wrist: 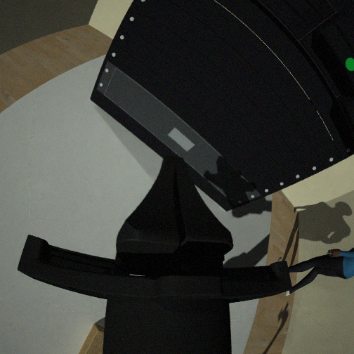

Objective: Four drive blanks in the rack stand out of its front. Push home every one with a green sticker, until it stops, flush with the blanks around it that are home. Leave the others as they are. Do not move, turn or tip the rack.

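The black rack [145, 112] stands tilted across the upper right of the wrist view, with a grey strip, a pale label and rows of light dots along its sides. At the right edge, a dark drive blank [330, 57] appears to stand out of the front and carries a round green sticker [350, 64]. The other blanks are too dark to tell apart. My gripper [170, 165] is shut, its fingers together with nothing seen between them. Its tips overlap the rack's lower grey edge in view; whether they touch it cannot be told.
A pale round surface with a wooden rim [55, 50] lies under the rack. A brown block [92, 340] shows partly at the bottom left of the arm. A figure in a blue top [346, 266] is at the right edge. Shadows fall on the rack's lower corner.
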